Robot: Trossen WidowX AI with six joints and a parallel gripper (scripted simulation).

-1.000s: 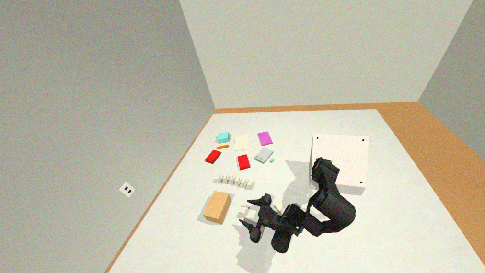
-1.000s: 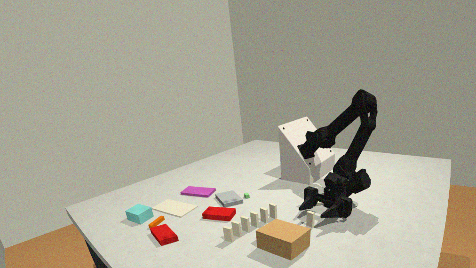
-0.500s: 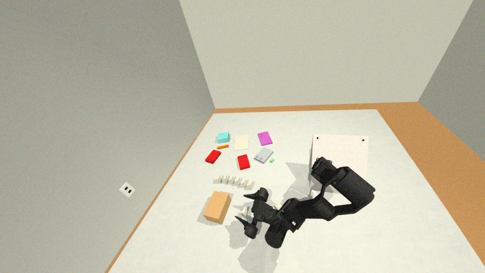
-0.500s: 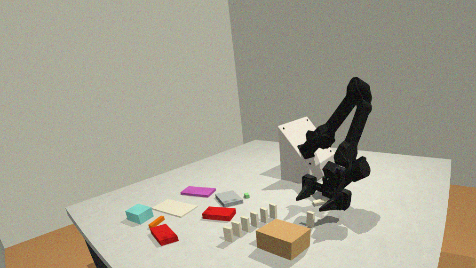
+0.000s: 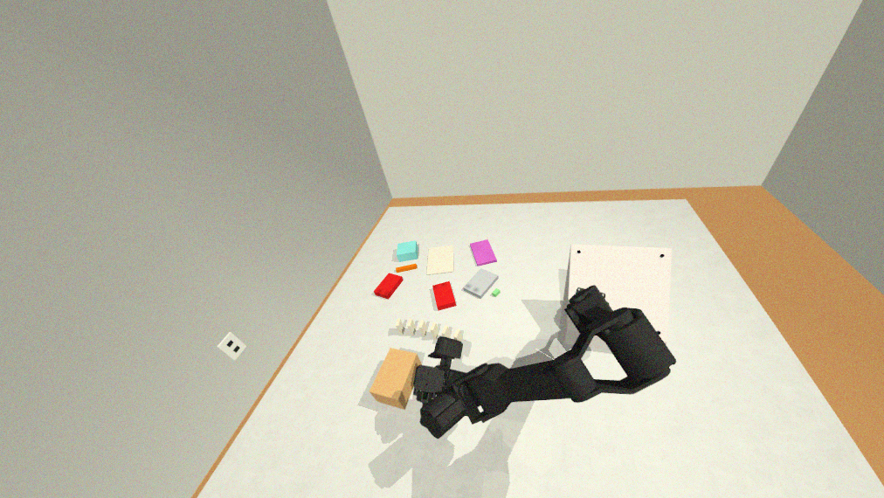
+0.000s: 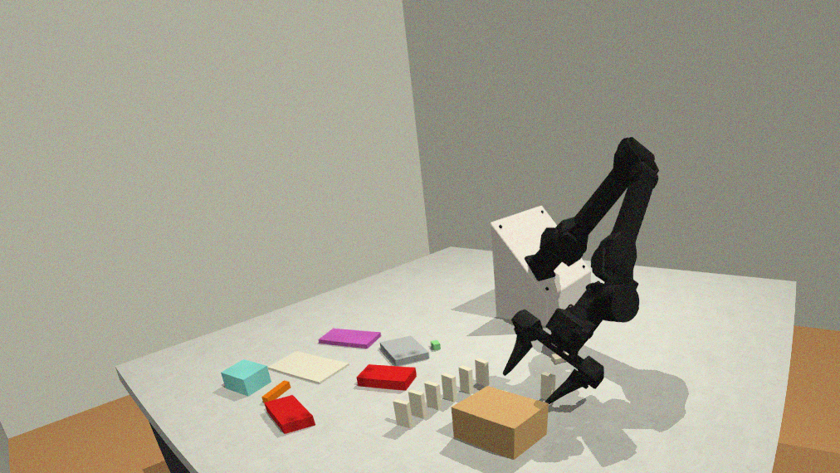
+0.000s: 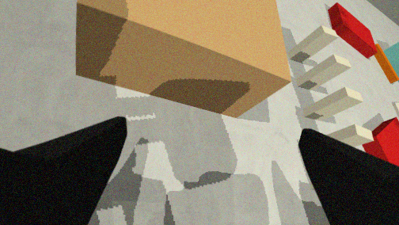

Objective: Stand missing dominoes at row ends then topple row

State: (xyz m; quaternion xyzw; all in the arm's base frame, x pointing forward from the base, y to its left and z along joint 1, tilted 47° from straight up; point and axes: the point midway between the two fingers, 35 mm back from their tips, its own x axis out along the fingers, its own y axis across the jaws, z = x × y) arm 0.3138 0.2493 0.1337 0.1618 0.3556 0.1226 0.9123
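Right now the tan box is 80 mm ahead of my gripper tip, 20 mm to the left of it and 20 mm below it. Also, from my gripper tip: orange bar: 370 mm to the right, 270 mm ahead, 40 mm below; grey slab: 360 mm to the right, 40 mm below, 30 mm behind; small green cube: 330 mm to the right, 90 mm behind, 40 mm below.
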